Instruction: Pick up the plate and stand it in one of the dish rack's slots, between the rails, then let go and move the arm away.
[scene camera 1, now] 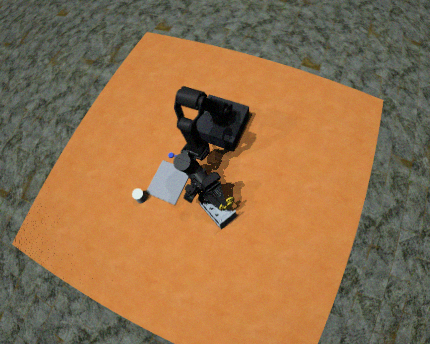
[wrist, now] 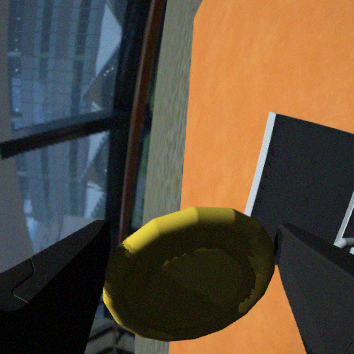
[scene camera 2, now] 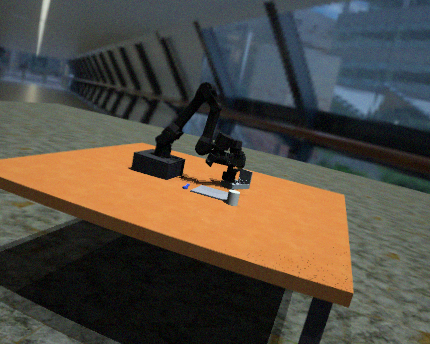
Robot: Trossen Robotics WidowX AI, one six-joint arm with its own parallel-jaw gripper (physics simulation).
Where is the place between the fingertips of my gripper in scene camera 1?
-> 223, 207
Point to a grey mat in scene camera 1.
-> At 167, 184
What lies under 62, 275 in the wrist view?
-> My gripper.
